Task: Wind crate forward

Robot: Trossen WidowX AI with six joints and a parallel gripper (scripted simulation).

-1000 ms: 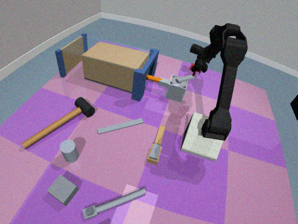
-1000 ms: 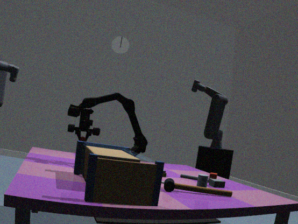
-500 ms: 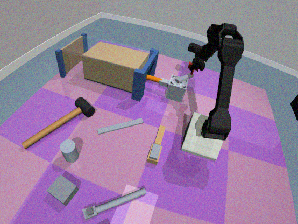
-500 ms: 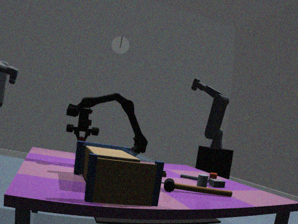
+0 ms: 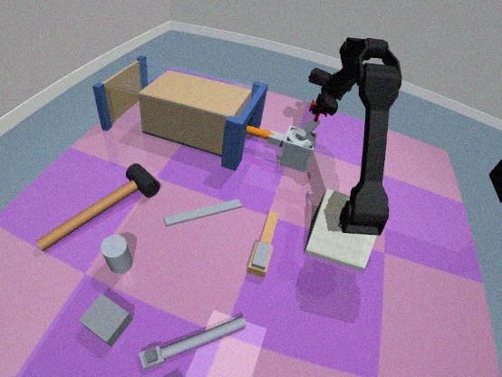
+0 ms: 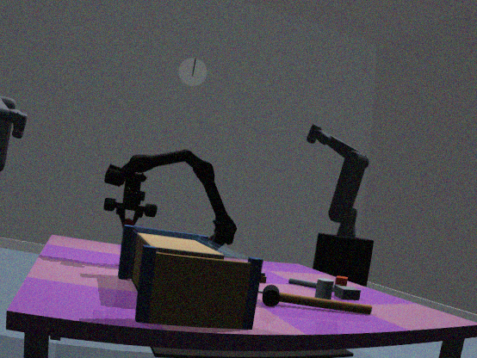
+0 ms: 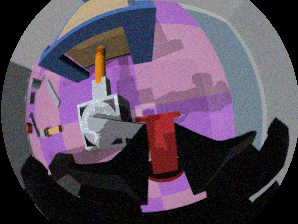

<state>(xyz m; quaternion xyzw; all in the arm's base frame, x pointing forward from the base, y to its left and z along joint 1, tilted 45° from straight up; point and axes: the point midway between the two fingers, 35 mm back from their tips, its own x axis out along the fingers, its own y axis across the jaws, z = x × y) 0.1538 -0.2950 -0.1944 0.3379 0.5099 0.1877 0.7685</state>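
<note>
Right now my gripper tip is 4 cm to the right of the grey crank handle and 3 cm above it. From my gripper tip the other things lie so: grey winch 10 cm below, 9 cm to the left; then blue frame 17 cm ahead, 10 cm to the left, 2 cm below; then red knob 2 cm behind.
</note>
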